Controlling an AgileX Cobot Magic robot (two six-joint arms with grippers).
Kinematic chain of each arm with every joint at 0, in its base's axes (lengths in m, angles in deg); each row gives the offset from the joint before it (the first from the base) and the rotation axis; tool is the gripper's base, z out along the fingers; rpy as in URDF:
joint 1: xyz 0 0 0.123 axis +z
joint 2: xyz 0 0 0 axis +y
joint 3: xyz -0.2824 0 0.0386 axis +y
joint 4: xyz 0.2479 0 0.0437 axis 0.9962 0 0.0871
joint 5: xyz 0 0 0 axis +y
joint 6: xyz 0.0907 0 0.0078 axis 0.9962 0 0.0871
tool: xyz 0 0 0 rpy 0 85 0
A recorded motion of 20 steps. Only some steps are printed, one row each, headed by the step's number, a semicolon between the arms.
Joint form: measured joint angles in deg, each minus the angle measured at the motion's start. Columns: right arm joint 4, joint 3, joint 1, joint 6, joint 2, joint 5; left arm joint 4, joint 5, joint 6, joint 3, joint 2, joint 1.
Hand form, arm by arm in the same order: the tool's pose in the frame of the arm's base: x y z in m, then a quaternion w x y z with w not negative. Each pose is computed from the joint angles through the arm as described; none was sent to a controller.
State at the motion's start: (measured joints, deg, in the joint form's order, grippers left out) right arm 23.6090 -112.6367 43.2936 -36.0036 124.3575 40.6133; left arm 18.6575 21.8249 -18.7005 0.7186 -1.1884 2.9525
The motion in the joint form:
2: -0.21 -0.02 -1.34 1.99 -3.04 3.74; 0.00 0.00 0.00 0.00 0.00 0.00
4: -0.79 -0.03 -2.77 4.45 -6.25 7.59; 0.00 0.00 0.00 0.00 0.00 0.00
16: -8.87 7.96 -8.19 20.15 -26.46 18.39; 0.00 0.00 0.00 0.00 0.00 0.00
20: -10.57 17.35 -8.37 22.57 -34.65 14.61; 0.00 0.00 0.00 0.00 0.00 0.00
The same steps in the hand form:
2: 0.3494 0.3481 0.2875 0.33721 -0.49598 0.77264 0.20815; 0.0509 0.0135 0.1775 0.60480 -0.06553 0.79169 0.05611
4: 0.3463 0.3307 0.3108 0.33064 -0.48191 0.78351 0.21105; 0.0509 0.0135 0.1775 0.60480 -0.06553 0.79169 0.05611
16: 0.2988 0.2343 0.4057 0.33543 -0.37791 0.84284 0.18516; 0.0509 0.0135 0.1775 0.60480 -0.06553 0.79169 0.05611
20: 0.2723 0.2108 0.4110 0.35564 -0.35376 0.84605 0.18049; 0.0509 0.0135 0.1775 0.60480 -0.06553 0.79169 0.05611

